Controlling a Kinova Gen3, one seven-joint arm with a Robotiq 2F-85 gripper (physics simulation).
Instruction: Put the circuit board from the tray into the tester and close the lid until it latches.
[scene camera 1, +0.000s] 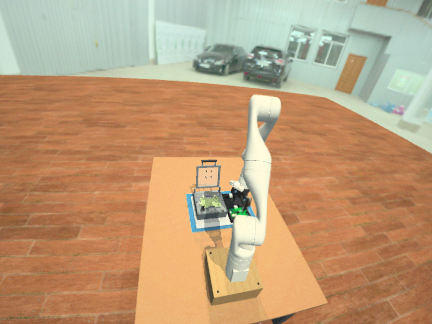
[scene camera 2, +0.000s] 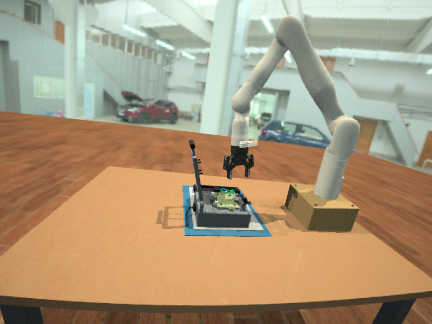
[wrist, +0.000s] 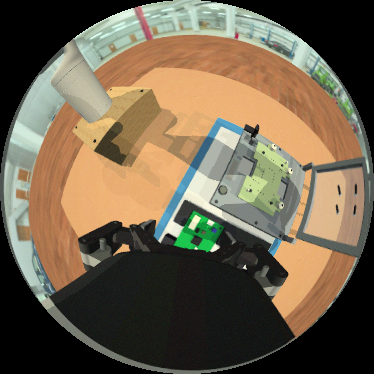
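Seen in the pictures: gripper, fingertip midpoint: (scene camera 1: 237, 205) (scene camera 2: 238, 178) (wrist: 187, 233); arm's base, origin of the base link: (scene camera 1: 236, 270) (scene camera 2: 324, 194) (wrist: 98, 110).
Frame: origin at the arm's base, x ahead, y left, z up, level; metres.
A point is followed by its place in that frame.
The green circuit board (scene camera 1: 239, 213) {x 0.383, y -0.115, z -0.087 m} (scene camera 2: 228, 190) {x 0.390, y -0.146, z -0.088 m} (wrist: 200, 232) {x 0.390, y -0.088, z -0.088 m} lies in the black tray (wrist: 189, 206) {x 0.342, y -0.058, z -0.080 m}, beside the tester. The grey tester (scene camera 2: 223, 220) {x 0.442, y 0.155, z -0.075 m} (wrist: 235, 185) {x 0.389, y 0.018, z -0.048 m} holds a pale green plate (scene camera 2: 226, 200) {x 0.429, y 0.072, z -0.039 m} (wrist: 267, 172) {x 0.428, y 0.072, z -0.039 m} with small pegs. Its framed clear lid (scene camera 2: 197, 170) {x 0.549, y 0.156, z 0.092 m} (wrist: 327, 244) {x 0.554, y 0.009, z 0.061 m} stands upright, open, on the side away from the robot base. My gripper (scene camera 2: 238, 175) {x 0.366, y -0.082, z 0.002 m} (wrist: 187, 233) {x 0.366, y -0.082, z 0.002 m} is open and empty, pointing down above the tray and board. In the wrist view the gripper hides the lower part of the board and tray. In scene camera 1 the arm partly hides the gripper.
The tester and tray rest on a blue-bordered white mat (scene camera 1: 190, 212) {x 0.407, y 0.183, z -0.106 m} (scene camera 2: 225, 233) {x 0.433, y 0.184, z -0.106 m} (wrist: 186, 185) {x 0.309, y -0.027, z -0.106 m}. The arm stands on a wooden block (scene camera 1: 235, 295) {x -0.090, y 0.015, z -0.023 m} (scene camera 2: 330, 220) {x 0.020, y 0.113, z -0.062 m} (wrist: 142, 120) {x 0.114, y 0.047, z -0.075 m} at one end of the table (scene camera 1: 170, 240) {x 0.220, y 0.289, z -0.108 m} (scene camera 2: 125, 260) {x 0.704, y 0.343, z -0.108 m}. The raised lid is an upright obstacle beside the tester body.
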